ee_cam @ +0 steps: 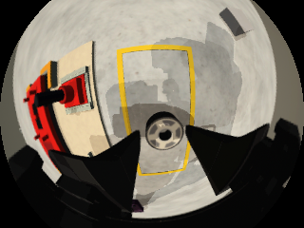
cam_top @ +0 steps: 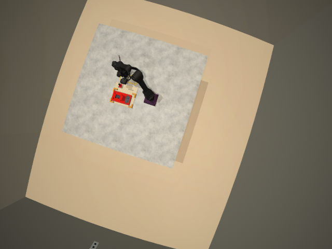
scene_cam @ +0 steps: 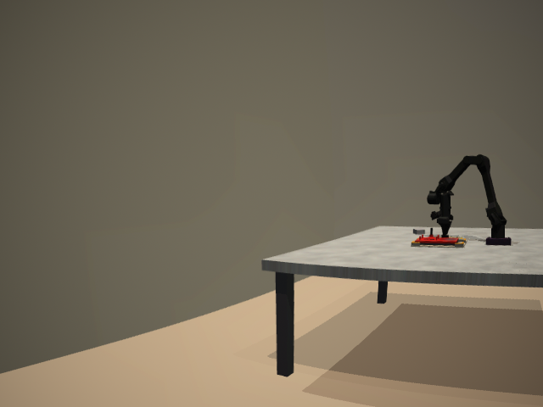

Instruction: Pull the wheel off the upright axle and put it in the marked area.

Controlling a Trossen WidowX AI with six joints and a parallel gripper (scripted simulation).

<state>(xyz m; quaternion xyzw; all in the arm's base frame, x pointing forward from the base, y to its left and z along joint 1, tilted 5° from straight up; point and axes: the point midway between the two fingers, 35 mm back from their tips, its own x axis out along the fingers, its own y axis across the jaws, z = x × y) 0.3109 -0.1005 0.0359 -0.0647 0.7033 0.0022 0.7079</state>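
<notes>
Right now the wheel is right at my gripper tip.
</notes>
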